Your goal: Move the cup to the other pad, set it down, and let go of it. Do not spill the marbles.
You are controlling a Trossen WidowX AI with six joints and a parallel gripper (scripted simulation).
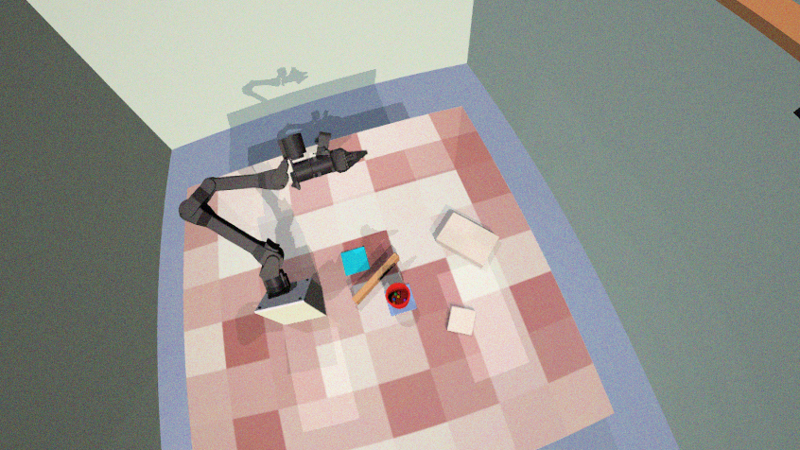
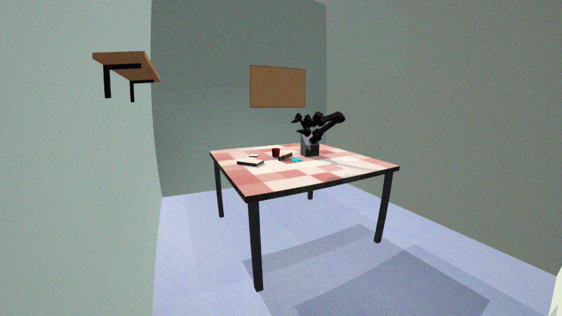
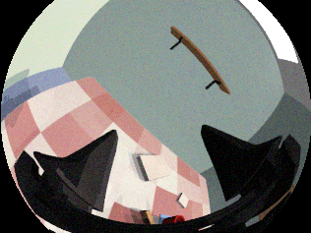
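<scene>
The red cup lies 360 mm to the right of my gripper tip, 260 mm below it and 60 mm behind it. Round my gripper tip: large pale block (290 mm below, 260 mm to the right, 230 mm ahead); then wooden bar (290 mm below, 270 mm to the right, 100 mm behind); then cyan pad (310 mm below, 180 mm to the right, 150 mm behind).
</scene>
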